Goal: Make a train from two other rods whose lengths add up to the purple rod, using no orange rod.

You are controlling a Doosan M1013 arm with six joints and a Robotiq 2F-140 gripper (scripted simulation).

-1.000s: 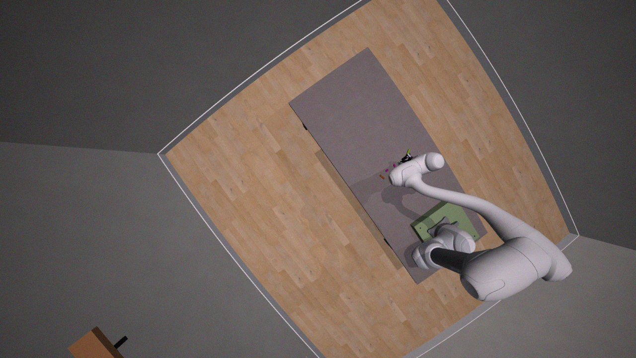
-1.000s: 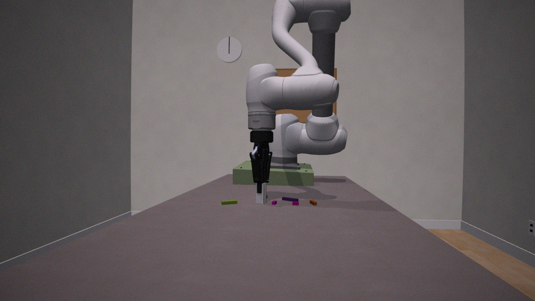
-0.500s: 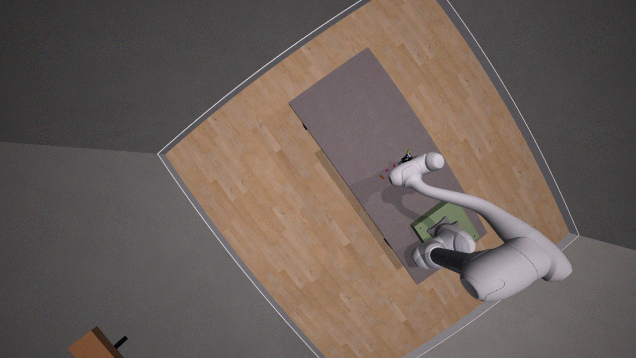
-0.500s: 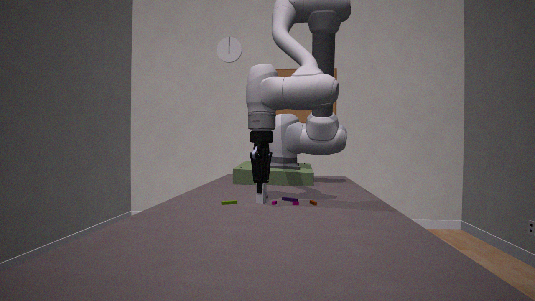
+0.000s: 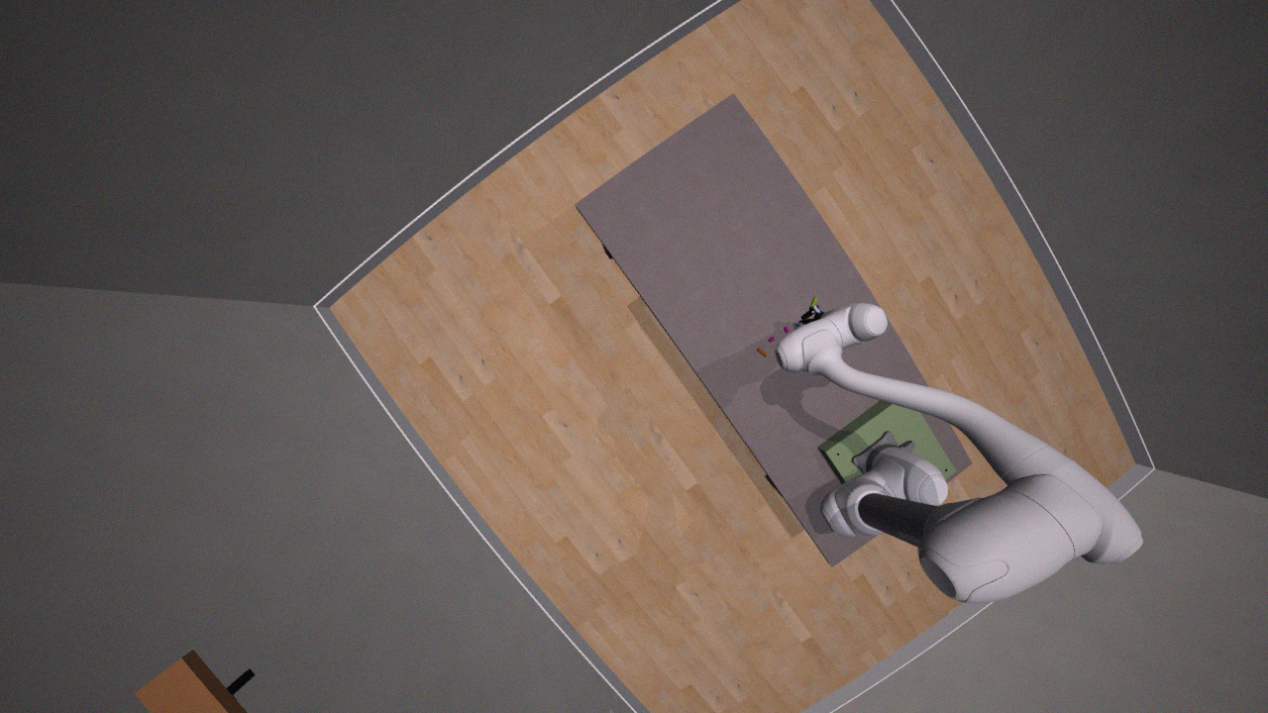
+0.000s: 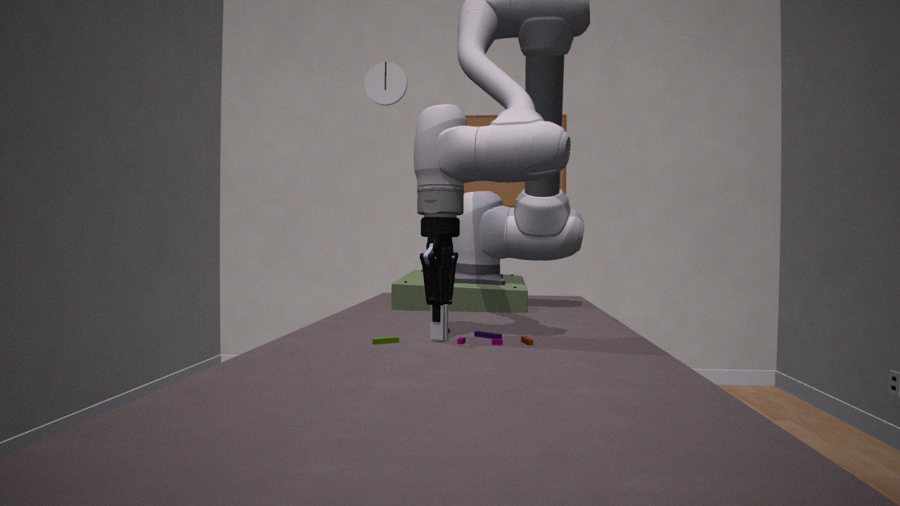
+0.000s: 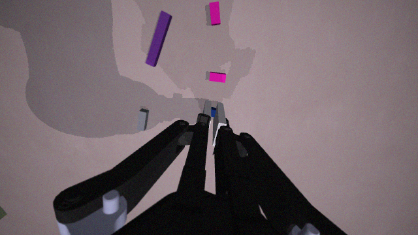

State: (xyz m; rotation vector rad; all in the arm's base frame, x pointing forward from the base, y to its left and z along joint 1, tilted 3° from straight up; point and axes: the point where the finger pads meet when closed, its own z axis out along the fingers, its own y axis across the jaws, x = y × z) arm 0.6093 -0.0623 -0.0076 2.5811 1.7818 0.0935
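The grey rod is 100 mm behind my hand and 30 mm below it. Also, from my hand: blue rod 30 mm below; then purple rod 100 mm to the left, 50 mm behind, 30 mm below; then lime rod 100 mm to the right, 30 mm below, 30 mm ahead.
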